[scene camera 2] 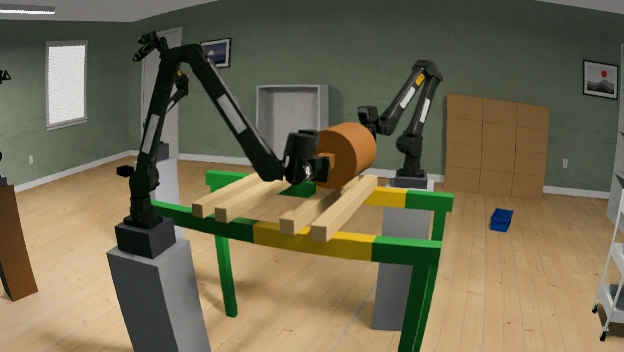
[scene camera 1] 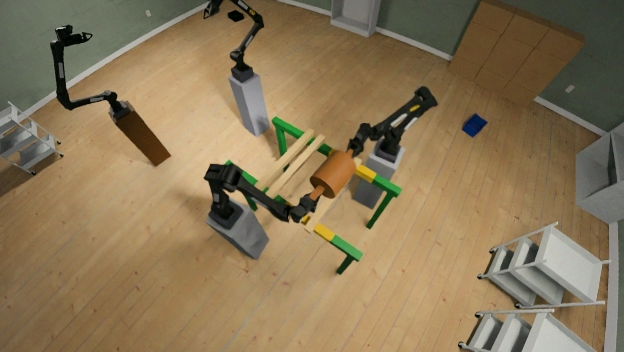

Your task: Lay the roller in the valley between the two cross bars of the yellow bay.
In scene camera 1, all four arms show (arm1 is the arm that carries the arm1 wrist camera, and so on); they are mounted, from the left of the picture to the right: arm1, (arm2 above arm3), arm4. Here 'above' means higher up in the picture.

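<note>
The orange-brown roller (scene camera 1: pixel 332 175) (scene camera 2: pixel 351 150) is held level and appears slightly above the two right wooden cross bars (scene camera 1: pixel 325 207) (scene camera 2: pixel 345 210) of the yellow bay (scene camera 1: pixel 324 232) (scene camera 2: pixel 312 243); it partly hides them. Arm3's gripper (scene camera 1: pixel 314 196) is shut on the roller's near handle (scene camera 1: pixel 318 190) (scene camera 2: pixel 327 157). Arm4's gripper (scene camera 1: pixel 352 147) is shut on the far handle, mostly hidden in scene camera 2. In scene camera 2, the left front arm's gripper (scene camera 2: pixel 325 167) grips the near handle. Arm1's gripper (scene camera 1: pixel 89 36) and arm2's gripper (scene camera 1: pixel 205 16) are away from the roller, finger state unclear.
Two more wooden cross bars (scene camera 1: pixel 296 166) (scene camera 2: pixel 250 200) lie left of the roller on the green frame (scene camera 1: pixel 385 185) (scene camera 2: pixel 407 250). Pedestals stand on both sides of the frame. A blue bin (scene camera 1: pixel 474 125) (scene camera 2: pixel 501 220) is at the right; white carts (scene camera 1: pixel 570 260) stand at lower right.
</note>
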